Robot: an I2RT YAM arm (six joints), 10 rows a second.
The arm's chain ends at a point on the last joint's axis. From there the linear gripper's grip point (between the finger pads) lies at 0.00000 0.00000 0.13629 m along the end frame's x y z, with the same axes.
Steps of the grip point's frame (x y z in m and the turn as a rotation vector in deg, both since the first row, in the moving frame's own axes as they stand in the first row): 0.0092 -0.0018 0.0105 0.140 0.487 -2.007; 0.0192 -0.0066 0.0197 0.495 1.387 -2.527; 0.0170 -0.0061 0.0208 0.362 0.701 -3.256; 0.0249 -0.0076 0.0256 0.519 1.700 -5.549; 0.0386 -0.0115 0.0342 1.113 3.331 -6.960; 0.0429 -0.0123 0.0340 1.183 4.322 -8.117; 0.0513 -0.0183 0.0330 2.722 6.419 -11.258; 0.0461 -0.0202 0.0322 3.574 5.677 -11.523; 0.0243 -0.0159 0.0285 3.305 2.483 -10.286; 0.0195 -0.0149 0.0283 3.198 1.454 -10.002; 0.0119 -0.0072 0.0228 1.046 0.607 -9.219
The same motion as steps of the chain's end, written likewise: 0.0080 -0.0014 0.0105 0.140 0.487 -2.007; 0.0159 -0.0054 0.0197 0.495 1.387 -2.527; 0.0154 -0.0052 0.0208 0.362 0.701 -3.256; 0.0209 -0.0062 0.0257 0.519 1.700 -5.549; 0.0309 -0.0084 0.0345 1.113 3.331 -6.960; 0.0329 -0.0088 0.0344 1.183 4.322 -8.117; 0.0368 -0.0104 0.0340 2.722 6.419 -11.258; 0.0336 -0.0104 0.0331 3.574 5.677 -11.523; 0.0191 -0.0076 0.0289 3.305 2.483 -10.286; 0.0167 -0.0070 0.0286 3.198 1.454 -10.002; 0.0107 -0.0046 0.0228 1.046 0.607 -9.219
